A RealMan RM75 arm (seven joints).
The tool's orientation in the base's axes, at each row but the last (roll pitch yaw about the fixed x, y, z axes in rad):
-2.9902, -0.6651, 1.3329
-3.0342, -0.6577, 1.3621
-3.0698, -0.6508, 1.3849
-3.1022, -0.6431, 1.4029
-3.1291, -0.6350, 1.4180
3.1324, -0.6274, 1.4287
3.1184, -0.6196, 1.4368
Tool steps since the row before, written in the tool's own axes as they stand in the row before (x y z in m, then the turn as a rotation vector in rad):
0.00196, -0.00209, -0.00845, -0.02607, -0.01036, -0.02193
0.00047, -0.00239, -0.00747, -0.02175, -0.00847, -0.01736
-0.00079, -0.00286, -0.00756, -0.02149, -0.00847, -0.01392
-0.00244, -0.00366, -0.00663, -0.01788, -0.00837, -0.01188
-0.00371, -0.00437, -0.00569, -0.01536, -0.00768, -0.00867
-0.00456, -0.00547, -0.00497, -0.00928, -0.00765, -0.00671
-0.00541, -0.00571, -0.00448, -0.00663, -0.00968, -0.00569
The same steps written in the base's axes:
-0.00167, -0.00351, 0.00803, -0.01495, -0.03224, 0.00220
-0.00244, -0.00390, 0.00637, -0.01229, -0.02635, 0.00108
-0.00325, -0.00480, 0.00568, -0.01210, -0.02405, -0.00149
-0.00435, -0.00536, 0.00395, -0.01140, -0.02000, -0.00096
-0.00522, -0.00567, 0.00242, -0.01016, -0.01621, -0.00205
-0.00639, -0.00573, 0.00131, -0.00925, -0.01020, -0.00007
-0.00669, -0.00609, 0.00040, -0.01087, -0.00718, 0.00060

